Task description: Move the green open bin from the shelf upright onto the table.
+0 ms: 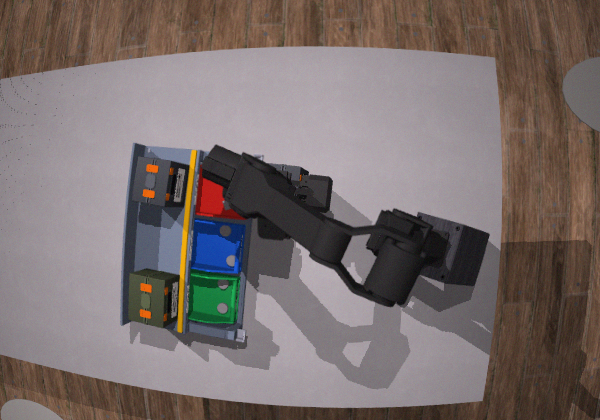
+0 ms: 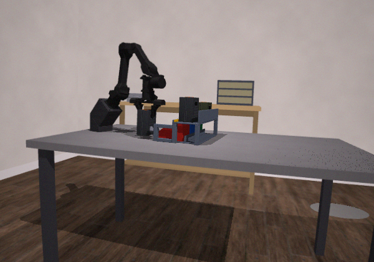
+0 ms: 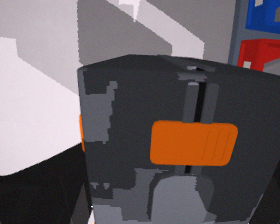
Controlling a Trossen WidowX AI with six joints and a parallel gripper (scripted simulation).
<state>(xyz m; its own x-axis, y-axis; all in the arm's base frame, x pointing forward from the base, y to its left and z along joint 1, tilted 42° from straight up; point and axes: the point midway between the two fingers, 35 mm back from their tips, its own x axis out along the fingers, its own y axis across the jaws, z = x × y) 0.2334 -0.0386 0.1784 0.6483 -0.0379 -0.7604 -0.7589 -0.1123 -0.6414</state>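
The dark box is 60 mm below my hand. The rest, counted from my hand: red bin 150 mm ahead, 100 mm below, 30 mm to the left; blue bin 140 mm to the left, 140 mm ahead, 100 mm below; yellow rail 170 mm ahead, 140 mm to the left, 30 mm below.
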